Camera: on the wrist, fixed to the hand. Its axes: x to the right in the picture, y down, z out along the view.
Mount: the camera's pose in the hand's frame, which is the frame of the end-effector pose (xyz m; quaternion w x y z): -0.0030 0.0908 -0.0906 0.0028 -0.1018 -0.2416 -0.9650
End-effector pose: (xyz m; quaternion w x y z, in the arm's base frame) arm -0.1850 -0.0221 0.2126 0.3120 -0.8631 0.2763 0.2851
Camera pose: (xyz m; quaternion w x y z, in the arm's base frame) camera -0.2176 -0.1435 0.2382 0.2549 -0.2319 -0.9366 -0.0636
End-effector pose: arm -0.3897 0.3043 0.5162 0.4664 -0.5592 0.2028 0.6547
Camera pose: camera -0.4167 0.1880 0.4692 0.6252 -0.0866 -0.7184 -0.2925
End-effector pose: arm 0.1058 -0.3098 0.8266 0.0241 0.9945 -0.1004 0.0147
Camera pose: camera 0.0825 -0.3935 0.9210 0.0912 0.1008 0.9522 -0.2737
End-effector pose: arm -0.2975 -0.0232 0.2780 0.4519 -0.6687 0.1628 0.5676
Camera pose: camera -0.3093 -0.1445 0.2378 0.5203 -0.0678 -0.8118 -0.2564
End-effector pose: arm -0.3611 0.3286 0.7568 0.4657 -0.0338 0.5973 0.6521
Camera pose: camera -0.4646 0.2668 0.8007 0.7715 -0.4664 -0.2098 -0.3786
